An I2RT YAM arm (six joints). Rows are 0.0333 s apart.
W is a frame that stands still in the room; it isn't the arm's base.
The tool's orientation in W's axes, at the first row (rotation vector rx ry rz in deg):
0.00, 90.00, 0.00
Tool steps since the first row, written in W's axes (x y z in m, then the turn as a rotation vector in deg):
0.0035, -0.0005, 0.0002, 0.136, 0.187, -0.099
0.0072, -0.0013, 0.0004, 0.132, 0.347, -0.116
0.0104, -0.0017, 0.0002, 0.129, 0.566, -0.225
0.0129, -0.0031, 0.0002, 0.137, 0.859, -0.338
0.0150, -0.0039, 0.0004, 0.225, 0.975, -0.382
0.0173, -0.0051, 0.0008, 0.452, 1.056, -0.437
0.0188, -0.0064, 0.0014, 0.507, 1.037, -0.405
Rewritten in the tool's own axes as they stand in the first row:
-0.0002, -0.0005, 0.0035, 0.099, 0.187, 0.136
-0.0004, -0.0013, 0.0072, 0.116, 0.347, 0.132
-0.0002, -0.0017, 0.0104, 0.225, 0.566, 0.129
-0.0002, -0.0031, 0.0129, 0.338, 0.859, 0.137
-0.0004, -0.0039, 0.0150, 0.382, 0.975, 0.225
-0.0008, -0.0051, 0.0173, 0.437, 1.056, 0.452
-0.0014, -0.0064, 0.0188, 0.405, 1.037, 0.507

